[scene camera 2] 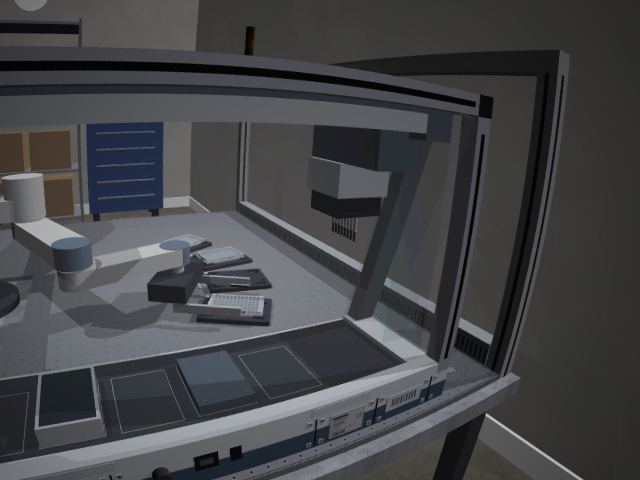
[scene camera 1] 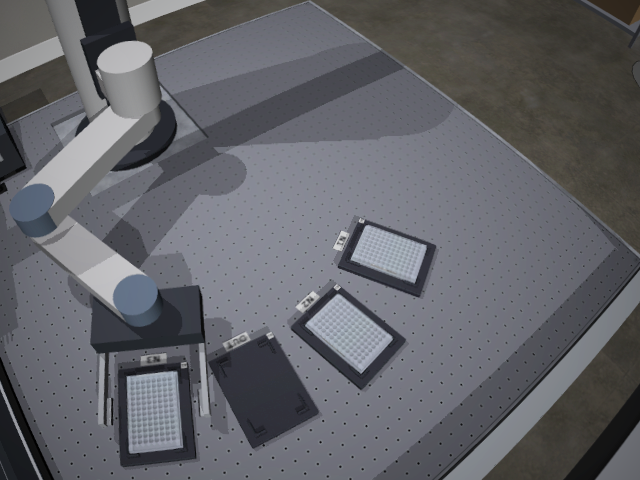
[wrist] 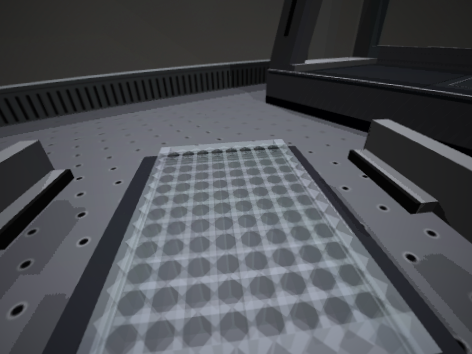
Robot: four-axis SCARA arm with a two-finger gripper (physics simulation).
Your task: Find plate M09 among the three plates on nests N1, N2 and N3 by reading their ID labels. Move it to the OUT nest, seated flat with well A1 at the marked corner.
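Frame: origin at the arm's base, x ahead, y left, z up, level; centimetres.
Seen in the pictures: gripper, between the fingertips: (scene camera 2: pixel 245 295) (scene camera 1: pixel 154 421) (wrist: pixel 214 147).
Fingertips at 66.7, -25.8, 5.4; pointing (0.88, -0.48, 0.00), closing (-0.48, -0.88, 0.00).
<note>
Pixels of each thing's top centre, then the offset from my fingertips to it, as dx, dy, dz. "*": a spot on its surface instead.
- Plate M09, centre of its top: (wrist: pixel 231 199) (scene camera 1: pixel 152 409) -2.3, +0.5, -1.4
- dark nest N3, centre of its top: (wrist: pixel 232 213) (scene camera 1: pixel 153 411) (scene camera 2: pixel 235 305) -2.3, +0.5, -2.3
- slotted rail, a spot on its surface: (wrist: pixel 150 82) * +33.6, -5.6, -1.1
Plate M09 (scene camera 1: pixel 154 411) (scene camera 2: pixel 235 304) (wrist: pixel 227 240), clear with many wells, sits on the dark nest N3 (scene camera 1: pixel 123 428) (scene camera 2: pixel 232 320) (wrist: pixel 122 220); its ID label does not show now. My gripper (scene camera 1: pixel 155 413) (scene camera 2: pixel 242 296) (wrist: pixel 214 147) is open, one finger along each long side of this plate, with a gap on both sides. The OUT nest (scene camera 1: pixel 263 387) (scene camera 2: pixel 258 279) holds no plate; its white marked corner (scene camera 1: pixel 269 335) is beside the OUT tag. Other plates sit on N2 (scene camera 1: pixel 348 333) (scene camera 2: pixel 219 254) and N1 (scene camera 1: pixel 390 253) (scene camera 2: pixel 186 240); their ID labels are not readable.
The right finger in scene camera 1 is between N3 and the near edge of the OUT nest. A long instrument deck (scene camera 2: pixel 211 379) (wrist: pixel 320 92) runs beside the N3 side of the table. A pipetting head (scene camera 2: pixel 346 186) hangs above the deck's far end. A slotted rail (wrist: pixel 150 82) edges the table.
</note>
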